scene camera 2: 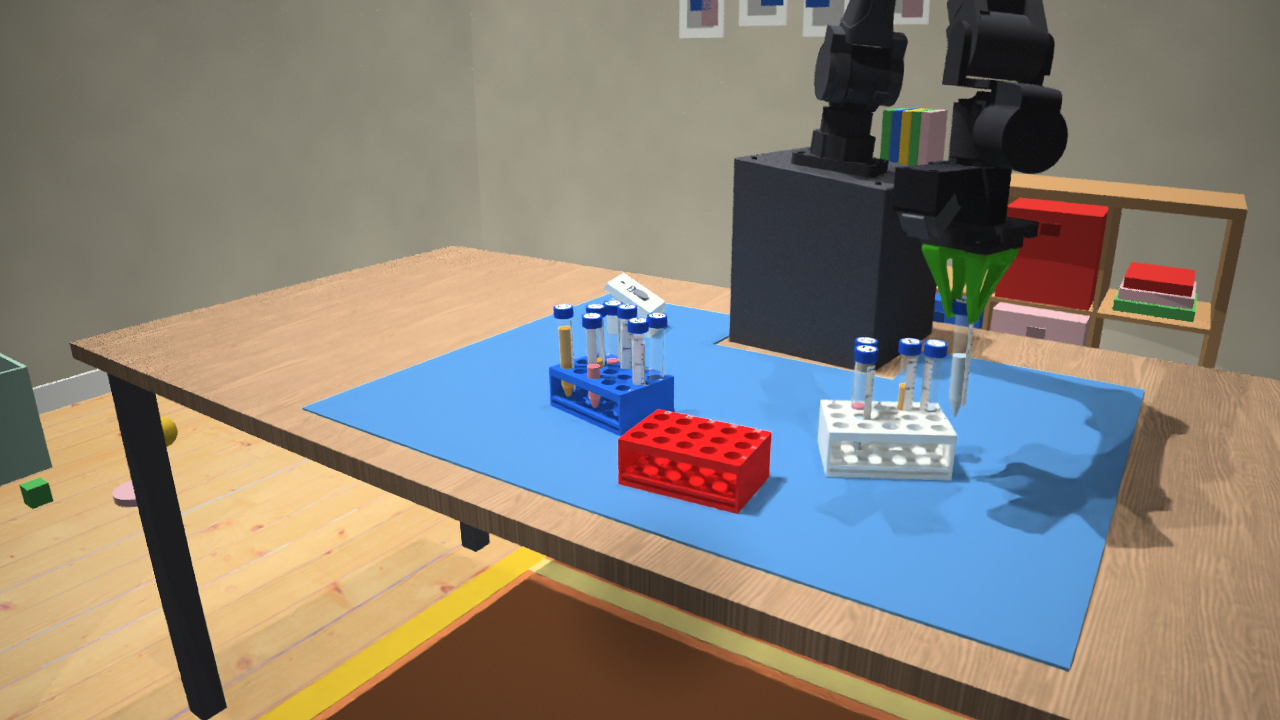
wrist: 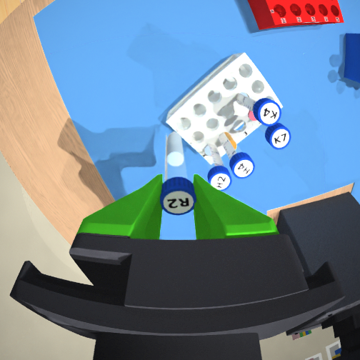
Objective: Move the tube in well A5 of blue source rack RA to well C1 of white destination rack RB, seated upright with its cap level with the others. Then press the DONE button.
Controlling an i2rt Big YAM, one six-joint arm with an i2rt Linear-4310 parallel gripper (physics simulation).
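Places are measured from the arm's base along level axes (x ahead, y left, z up), in centimetres.
Pixels of known places: gripper, fingertip midpoint: (scene camera 2: 961, 319); arm's base, link origin: (scene camera 2: 839, 167).
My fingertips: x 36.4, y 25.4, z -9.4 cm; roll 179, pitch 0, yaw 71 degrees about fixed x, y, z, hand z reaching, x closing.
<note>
Ahead of a thing's pixels: the offset from my fingertips to its top centre. "*": to the spot under its first point. Level surfaces: height alone.
My gripper (scene camera 2: 964, 306) (wrist: 177, 181) is shut on a clear, blue-capped tube labelled R2 {dz +1.9, dx -0.1, dy +0.3 cm} (scene camera 2: 958, 380) (wrist: 175, 156), with pale contents. It hangs upright in scene camera 2, its tip beyond the right end of the white rack RB {dz -11.5, dx +0.1, dy -6.4 cm} (scene camera 2: 886, 437) (wrist: 197, 92) and outside its wells. RB holds tubes capped K4 (wrist: 267, 112), K7 (wrist: 278, 136), H4 (wrist: 242, 165) and H2 (wrist: 219, 178). Well letters are unreadable. The blue rack RA {* dz -13.6, dx +3.4, dy -32.1 cm} (scene camera 2: 657, 398) (wrist: 352, 65) holds several blue-capped tubes. A tilted white box {* dz -9.1, dx -24.3, dy -55.3 cm} (scene camera 2: 617, 284) stands behind it; its label is unreadable.
A red rack {* dz -14.0, dx +14.2, dy -15.0 cm} (scene camera 2: 754, 472) (wrist: 270, 21) stands between the blue and white racks, nearer the table's front edge. The dark base block (scene camera 2: 805, 259) (wrist: 325, 225) stands behind the blue mat {dz -16.5 cm} (scene camera 2: 501, 429) (wrist: 105, 65). A shelf unit (scene camera 2: 1154, 193) stands behind the table.
</note>
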